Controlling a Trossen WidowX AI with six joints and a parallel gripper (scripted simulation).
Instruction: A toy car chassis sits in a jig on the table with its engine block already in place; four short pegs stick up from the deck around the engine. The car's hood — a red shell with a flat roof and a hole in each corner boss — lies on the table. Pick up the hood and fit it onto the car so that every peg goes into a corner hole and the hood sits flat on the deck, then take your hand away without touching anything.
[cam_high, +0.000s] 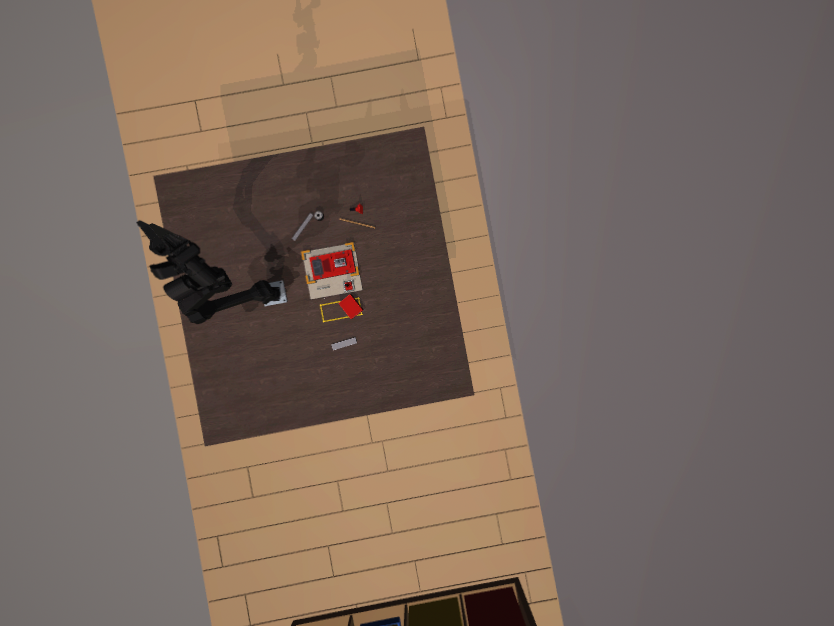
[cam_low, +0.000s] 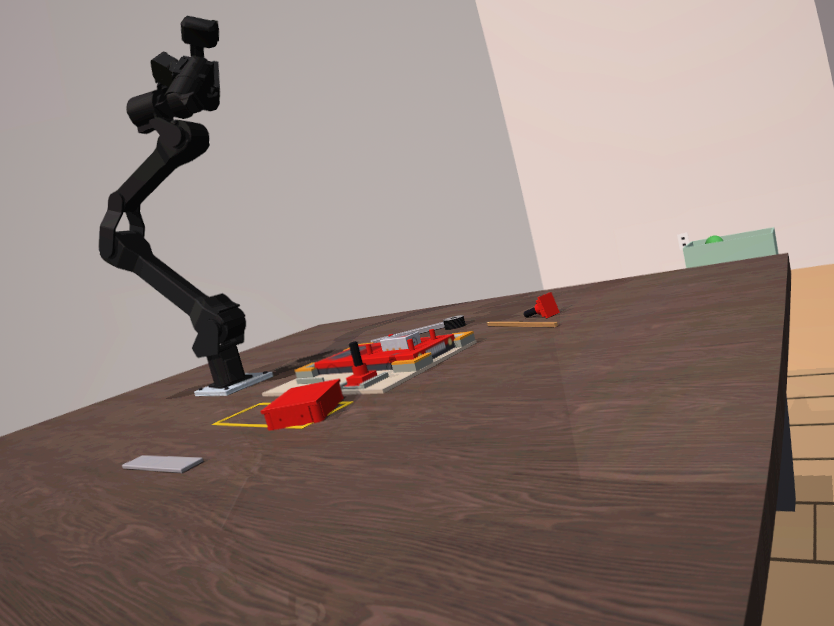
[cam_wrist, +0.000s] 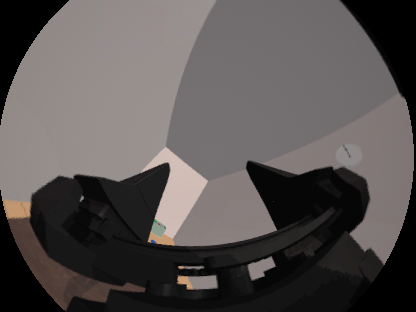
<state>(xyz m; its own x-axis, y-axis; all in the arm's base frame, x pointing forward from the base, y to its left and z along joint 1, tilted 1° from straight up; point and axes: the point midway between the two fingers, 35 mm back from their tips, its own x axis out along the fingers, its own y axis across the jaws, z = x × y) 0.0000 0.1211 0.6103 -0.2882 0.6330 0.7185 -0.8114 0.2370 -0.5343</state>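
The red hood lies 63 cm below my gripper tip, 37 cm ahead of it and 20 cm to the right of it. Round my gripper tip: cream jig plate 63 cm below, 29 cm ahead, 1 cm to the right; then grey rod 64 cm below, 18 cm to the left, 14 cm ahead; then grey engine block 62 cm below, 33 cm ahead, 1 cm to the left.
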